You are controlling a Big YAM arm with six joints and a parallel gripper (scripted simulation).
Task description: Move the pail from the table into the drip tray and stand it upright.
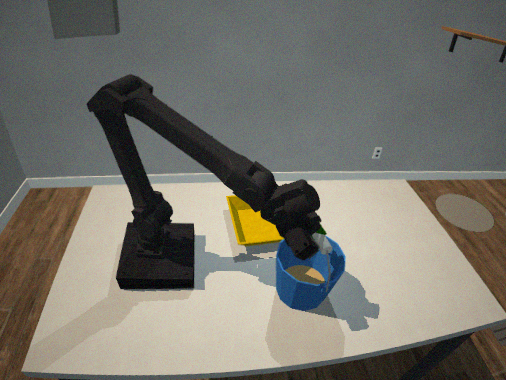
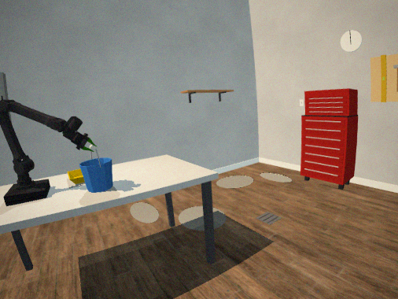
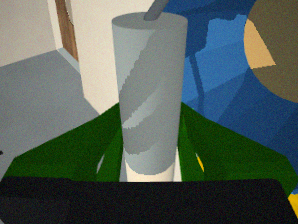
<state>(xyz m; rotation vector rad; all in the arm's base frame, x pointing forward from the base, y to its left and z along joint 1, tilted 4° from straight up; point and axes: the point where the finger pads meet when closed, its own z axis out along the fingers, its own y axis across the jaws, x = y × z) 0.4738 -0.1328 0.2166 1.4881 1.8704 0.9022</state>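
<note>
Right now my hand is 10 cm above the blue pail. The rest, counted from my hand: yellow drip tray: 9 cm behind, 30 cm to the left, 23 cm below; pail handle: 3 cm below.
</note>
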